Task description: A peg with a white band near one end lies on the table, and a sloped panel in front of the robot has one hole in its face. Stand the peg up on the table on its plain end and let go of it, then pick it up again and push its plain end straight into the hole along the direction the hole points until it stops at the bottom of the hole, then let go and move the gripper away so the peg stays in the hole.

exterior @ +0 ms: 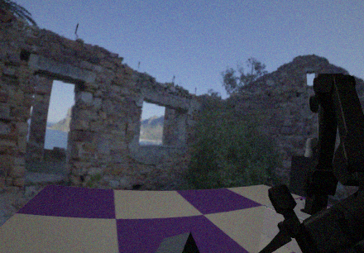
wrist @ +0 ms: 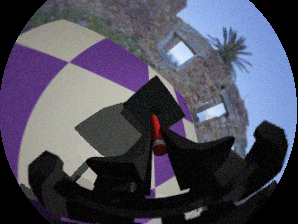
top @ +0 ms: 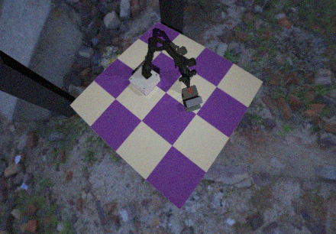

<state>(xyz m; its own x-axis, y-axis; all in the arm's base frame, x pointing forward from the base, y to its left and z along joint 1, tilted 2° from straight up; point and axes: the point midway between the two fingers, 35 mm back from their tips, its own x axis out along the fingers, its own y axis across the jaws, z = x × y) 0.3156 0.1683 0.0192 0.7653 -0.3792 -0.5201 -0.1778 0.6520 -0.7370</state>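
Right now my gripper tip is 90 mm short of the sloped grey panel, 50 mm to the left of it and 50 mm above it. Also, from my gripper tip: red peg: 10 mm behind, 10 mm to the left, 10 mm above.
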